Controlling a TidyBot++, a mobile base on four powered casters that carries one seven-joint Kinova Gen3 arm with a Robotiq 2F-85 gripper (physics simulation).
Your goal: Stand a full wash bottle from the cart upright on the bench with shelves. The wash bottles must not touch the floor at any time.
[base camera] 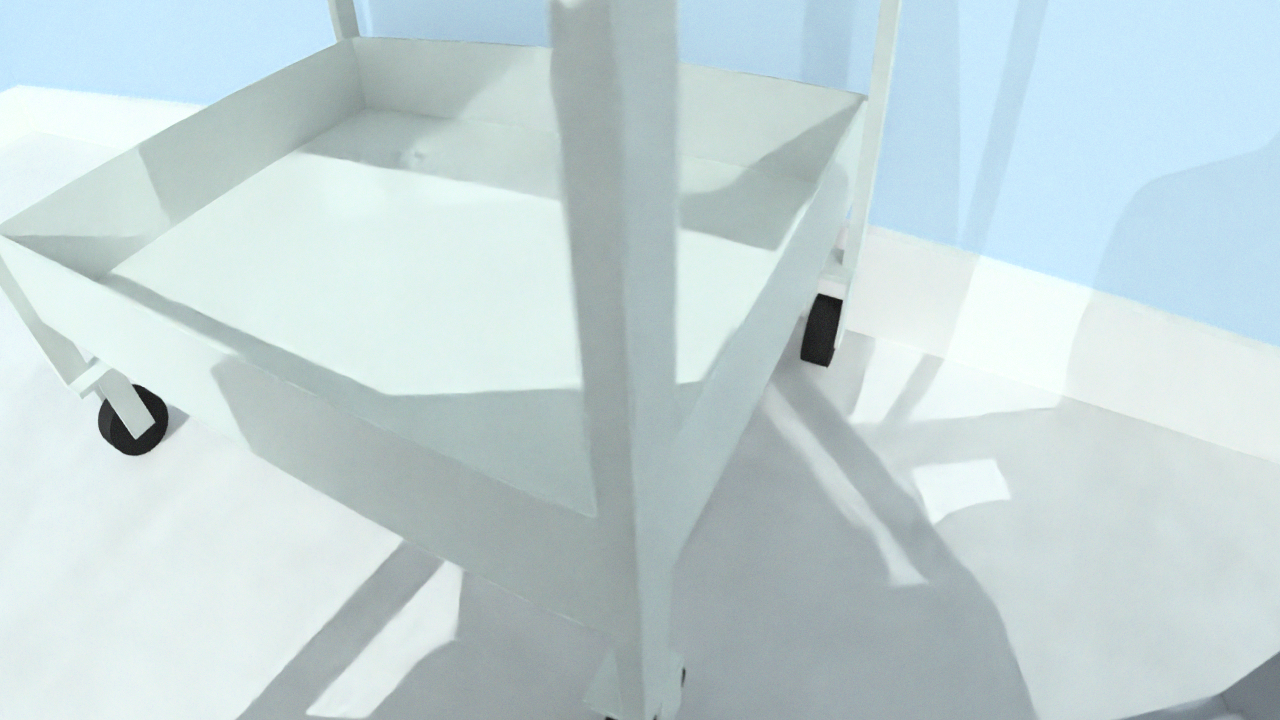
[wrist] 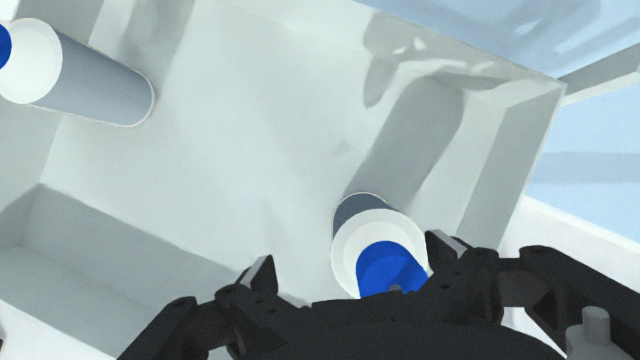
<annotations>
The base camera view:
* white cart: 516,304
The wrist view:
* my gripper: 350,259
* white cart: 263,123
</annotations>
